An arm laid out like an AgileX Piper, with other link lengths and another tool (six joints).
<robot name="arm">
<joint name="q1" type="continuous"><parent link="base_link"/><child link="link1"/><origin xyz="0.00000 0.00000 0.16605" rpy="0.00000 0.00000 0.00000"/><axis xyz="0 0 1"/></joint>
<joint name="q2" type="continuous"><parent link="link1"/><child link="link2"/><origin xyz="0.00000 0.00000 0.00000" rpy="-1.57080 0.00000 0.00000"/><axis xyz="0 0 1"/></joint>
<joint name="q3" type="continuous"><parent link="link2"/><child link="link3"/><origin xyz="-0.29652 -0.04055 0.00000" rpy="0.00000 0.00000 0.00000"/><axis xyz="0 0 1"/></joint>
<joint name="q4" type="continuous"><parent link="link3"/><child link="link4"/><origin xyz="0.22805 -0.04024 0.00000" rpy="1.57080 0.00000 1.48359"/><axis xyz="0 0 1"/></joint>
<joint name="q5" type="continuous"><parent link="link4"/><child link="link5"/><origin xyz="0.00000 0.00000 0.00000" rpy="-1.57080 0.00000 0.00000"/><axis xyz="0 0 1"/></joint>
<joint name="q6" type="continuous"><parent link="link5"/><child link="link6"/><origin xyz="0.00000 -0.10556 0.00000" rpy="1.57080 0.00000 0.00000"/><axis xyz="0 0 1"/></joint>
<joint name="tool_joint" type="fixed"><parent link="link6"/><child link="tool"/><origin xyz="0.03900 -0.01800 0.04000" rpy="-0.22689 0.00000 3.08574"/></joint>
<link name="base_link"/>
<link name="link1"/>
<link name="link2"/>
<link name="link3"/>
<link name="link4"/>
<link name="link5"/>
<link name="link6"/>
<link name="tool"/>
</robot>
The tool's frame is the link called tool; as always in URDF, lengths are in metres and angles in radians. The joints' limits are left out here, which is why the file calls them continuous.
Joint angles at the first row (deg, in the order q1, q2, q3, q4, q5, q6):
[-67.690, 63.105, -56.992, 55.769, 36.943, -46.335]
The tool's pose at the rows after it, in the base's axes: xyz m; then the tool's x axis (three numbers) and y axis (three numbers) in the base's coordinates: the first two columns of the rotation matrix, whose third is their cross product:
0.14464, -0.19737, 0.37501, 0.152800, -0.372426, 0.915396, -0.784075, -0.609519, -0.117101
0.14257, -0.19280, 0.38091, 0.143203, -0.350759, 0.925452, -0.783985, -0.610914, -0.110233
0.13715, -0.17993, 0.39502, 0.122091, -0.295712, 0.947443, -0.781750, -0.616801, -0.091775
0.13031, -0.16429, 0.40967, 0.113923, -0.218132, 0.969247, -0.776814, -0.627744, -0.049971
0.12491, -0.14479, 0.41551, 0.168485, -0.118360, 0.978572, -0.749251, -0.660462, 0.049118
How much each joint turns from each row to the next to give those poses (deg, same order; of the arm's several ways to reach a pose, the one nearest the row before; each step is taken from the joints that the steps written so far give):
[-0.001, -0.421, 0.000, 0.001, 0.151, -0.001]
[0.000, -1.409, 0.001, 0.001, -0.116, -0.001]
[0.001, -3.605, -0.001, -0.088, -0.001, 0.003]
[0.296, -4.146, 0.000, -0.667, 0.002, -0.651]
[3.028, -4.223, 0.823, -4.071, -0.072, -0.933]

